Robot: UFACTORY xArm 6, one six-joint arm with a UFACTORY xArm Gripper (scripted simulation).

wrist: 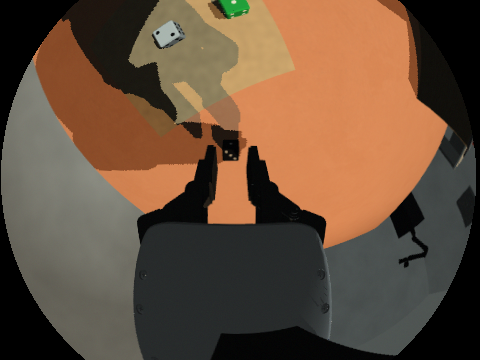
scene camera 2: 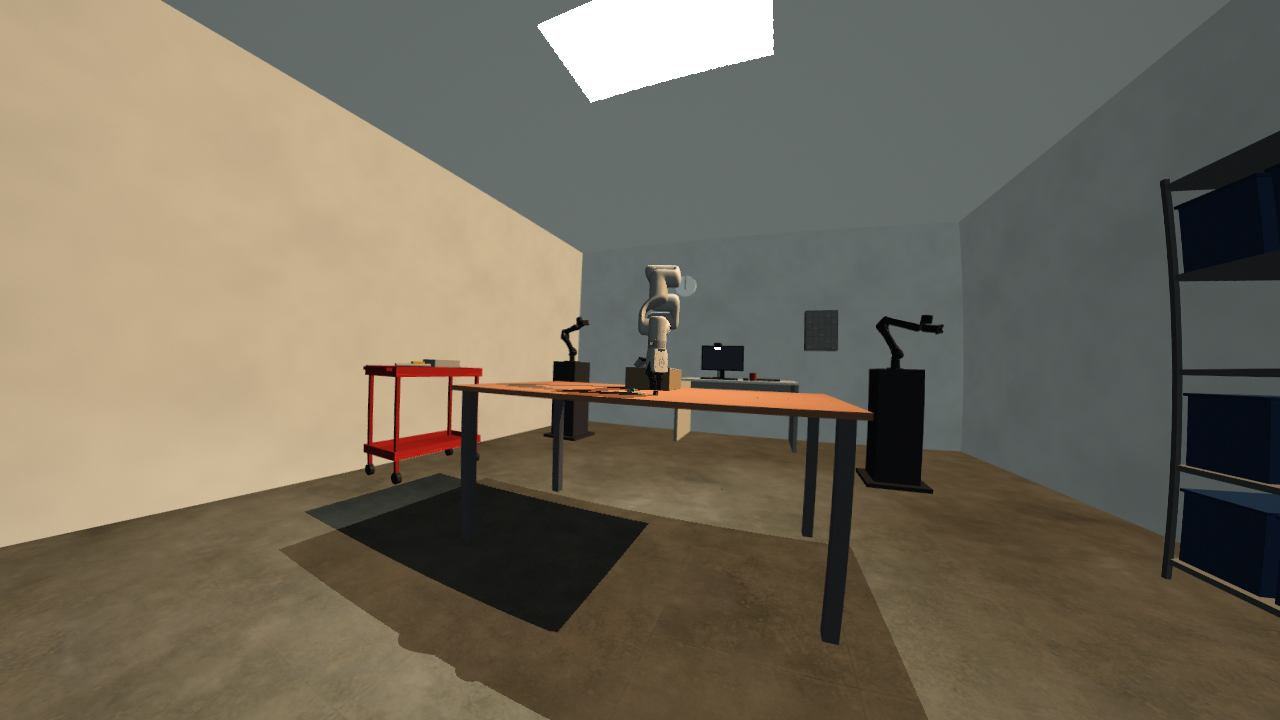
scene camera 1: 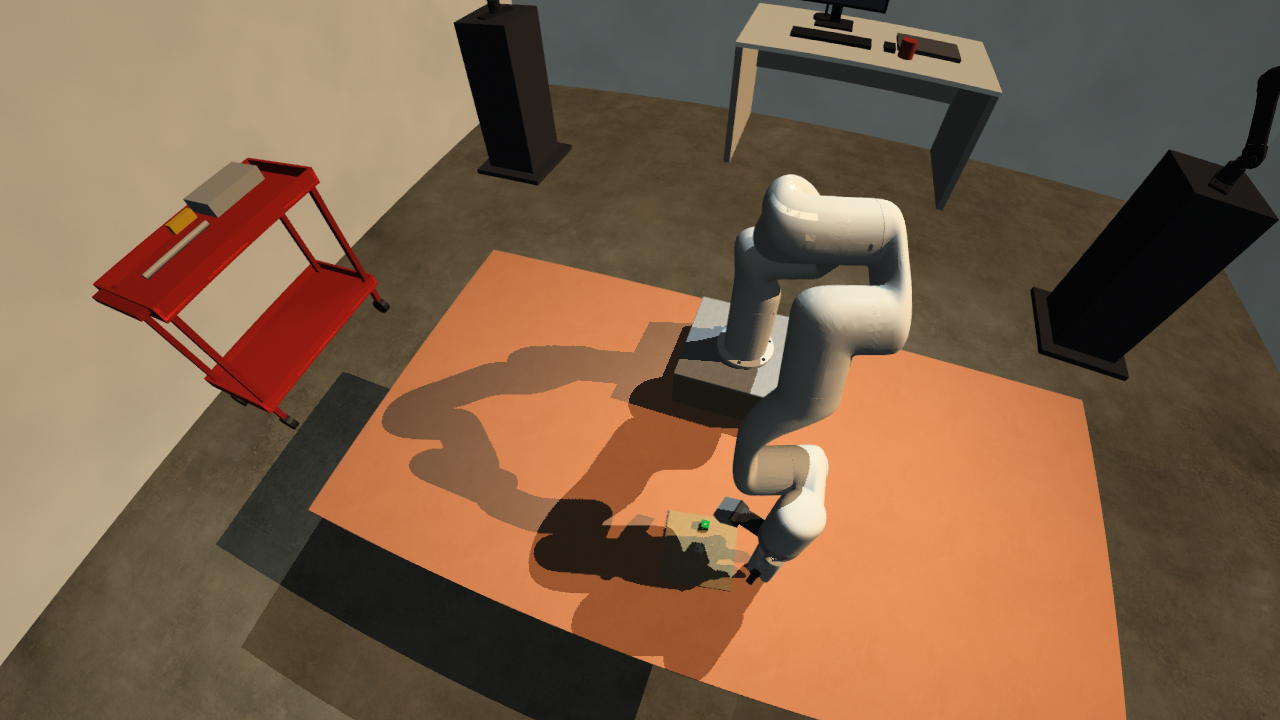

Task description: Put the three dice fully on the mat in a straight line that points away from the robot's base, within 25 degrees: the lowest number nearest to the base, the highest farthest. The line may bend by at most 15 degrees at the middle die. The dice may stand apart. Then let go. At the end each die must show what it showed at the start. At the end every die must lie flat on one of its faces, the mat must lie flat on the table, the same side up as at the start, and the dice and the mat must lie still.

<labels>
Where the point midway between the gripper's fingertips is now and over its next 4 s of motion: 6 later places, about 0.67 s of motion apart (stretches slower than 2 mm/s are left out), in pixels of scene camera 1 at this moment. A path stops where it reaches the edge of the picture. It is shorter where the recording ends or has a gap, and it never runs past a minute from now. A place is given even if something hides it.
My gripper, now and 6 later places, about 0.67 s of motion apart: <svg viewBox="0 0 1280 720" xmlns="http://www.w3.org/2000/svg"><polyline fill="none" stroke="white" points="760,562 760,564 758,565 764,560 769,553 738,558 704,560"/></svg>
</labels>
